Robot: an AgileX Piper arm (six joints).
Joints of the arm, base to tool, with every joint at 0 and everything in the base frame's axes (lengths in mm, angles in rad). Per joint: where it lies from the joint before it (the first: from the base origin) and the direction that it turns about. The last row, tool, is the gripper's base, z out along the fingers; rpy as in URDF.
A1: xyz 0 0 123 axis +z
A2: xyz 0 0 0 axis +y
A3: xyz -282.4 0 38.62 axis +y
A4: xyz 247.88 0 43.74 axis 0.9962 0 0.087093
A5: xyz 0 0 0 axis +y
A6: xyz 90.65 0 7.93 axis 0.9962 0 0.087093
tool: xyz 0 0 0 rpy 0 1.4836 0
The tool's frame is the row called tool.
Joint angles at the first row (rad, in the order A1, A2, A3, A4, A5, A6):
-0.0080, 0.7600, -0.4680, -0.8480, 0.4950, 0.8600
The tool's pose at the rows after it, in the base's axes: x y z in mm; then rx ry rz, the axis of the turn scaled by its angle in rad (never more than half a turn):
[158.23, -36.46, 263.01, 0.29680, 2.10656, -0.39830]
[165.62, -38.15, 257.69, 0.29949, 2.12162, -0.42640]
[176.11, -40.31, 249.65, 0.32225, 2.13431, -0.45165]
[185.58, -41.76, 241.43, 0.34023, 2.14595, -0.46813]
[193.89, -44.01, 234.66, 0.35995, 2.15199, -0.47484]
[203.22, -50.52, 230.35, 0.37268, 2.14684, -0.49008]
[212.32, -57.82, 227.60, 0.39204, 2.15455, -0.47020]
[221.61, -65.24, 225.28, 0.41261, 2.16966, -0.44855]
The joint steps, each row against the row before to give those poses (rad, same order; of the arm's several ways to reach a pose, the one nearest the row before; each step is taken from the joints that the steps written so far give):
0.0000, 0.0870, 0.0000, -0.1250, -0.0080, 0.1100
0.0000, 0.0480, 0.0000, -0.0720, 0.0000, 0.0700
0.0000, 0.0690, 0.0000, -0.1070, 0.0000, 0.1260
0.0000, 0.0640, 0.0000, -0.0940, -0.0010, 0.1140
-0.0100, 0.0550, -0.0030, -0.0789, -0.0090, 0.0970
-0.0360, 0.0550, -0.0120, -0.0991, -0.0230, 0.0920
-0.0500, 0.0470, -0.0230, -0.0370, -0.0510, 0.0350
-0.0450, 0.0470, -0.0300, -0.0030, -0.0460, 0.0020

